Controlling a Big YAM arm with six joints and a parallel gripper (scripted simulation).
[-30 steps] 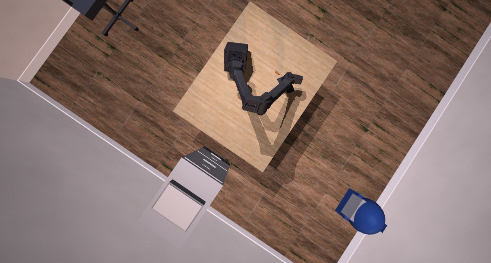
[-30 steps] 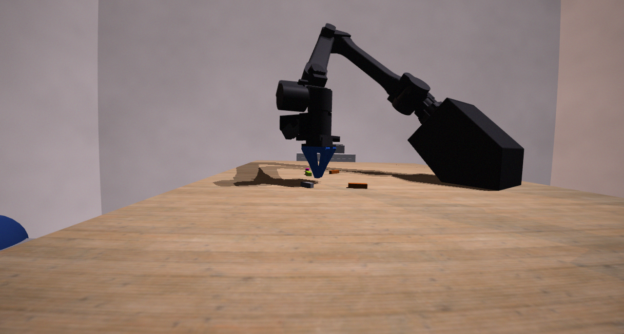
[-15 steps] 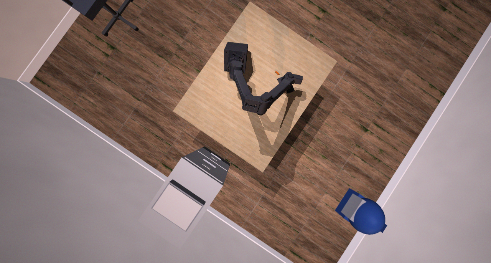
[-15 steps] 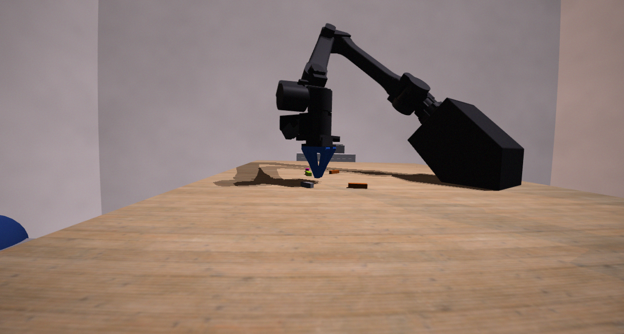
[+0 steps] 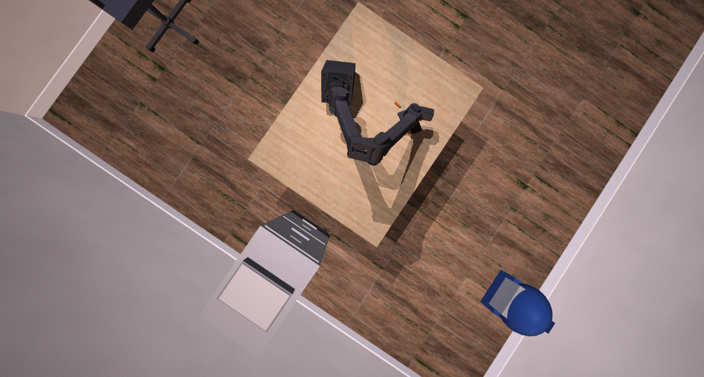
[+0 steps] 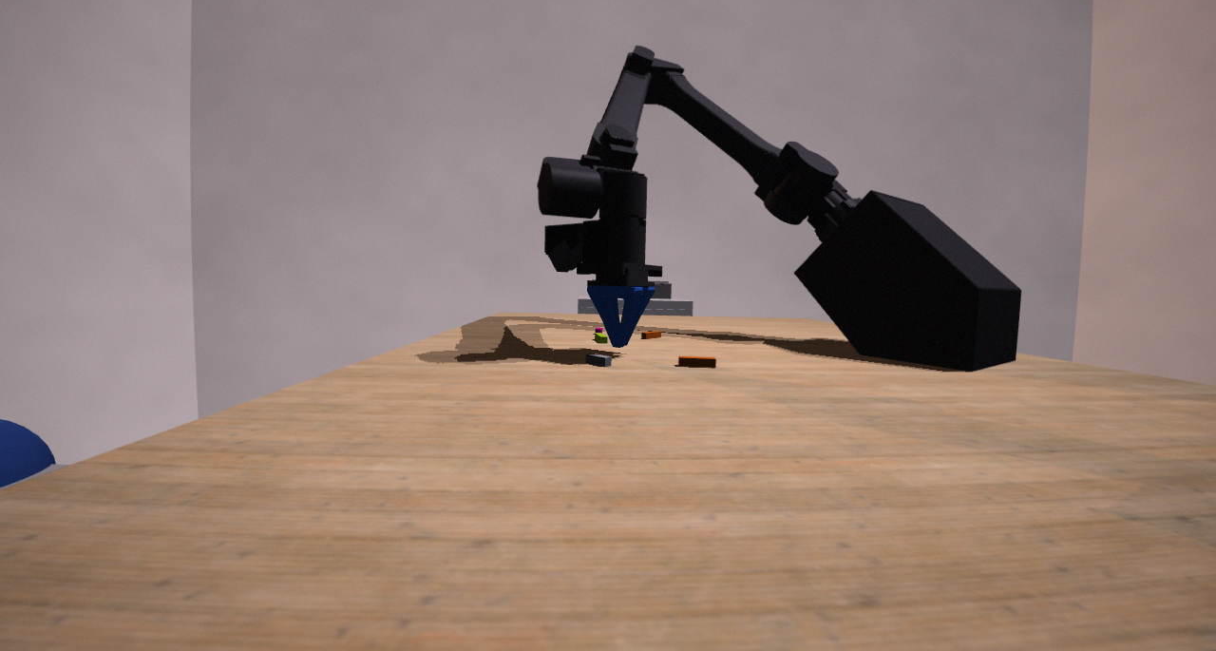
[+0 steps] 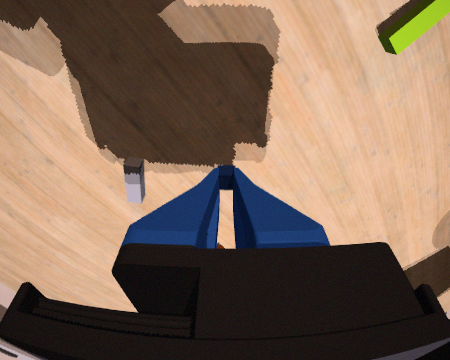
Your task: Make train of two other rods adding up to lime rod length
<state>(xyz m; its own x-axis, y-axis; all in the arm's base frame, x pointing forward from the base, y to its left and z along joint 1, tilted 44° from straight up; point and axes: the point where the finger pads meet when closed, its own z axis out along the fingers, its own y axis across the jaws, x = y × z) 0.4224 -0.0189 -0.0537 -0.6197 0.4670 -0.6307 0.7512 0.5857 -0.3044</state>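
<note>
Right now the blue rod is right at my hand. The rest, counted from my hand: grey rod 40 mm to the left, 40 mm ahead, 20 mm below; lime rod 130 mm to the right, 20 mm below, 20 mm behind.
</note>
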